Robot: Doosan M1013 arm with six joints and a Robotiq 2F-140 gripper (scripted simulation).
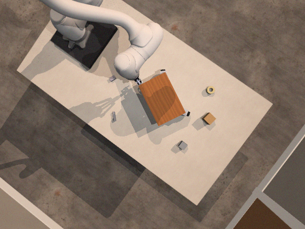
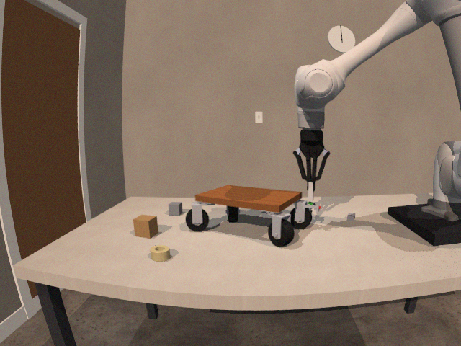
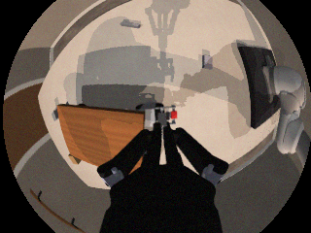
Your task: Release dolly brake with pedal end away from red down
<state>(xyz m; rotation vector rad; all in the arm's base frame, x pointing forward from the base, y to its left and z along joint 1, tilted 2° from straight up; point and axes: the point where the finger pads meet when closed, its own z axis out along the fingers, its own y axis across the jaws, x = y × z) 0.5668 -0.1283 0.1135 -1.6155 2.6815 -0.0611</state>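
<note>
The brake pedal is 10 mm behind my hand, 10 mm to the left of it and 50 mm below it. The rest, counted from my hand: grey bar: 60 mm behind, 300 mm to the right, 120 mm below; small grey block: 200 mm behind, 60 mm to the right, 120 mm below; yellowish ring: 480 mm ahead, 170 mm to the left, 120 mm below.
</note>
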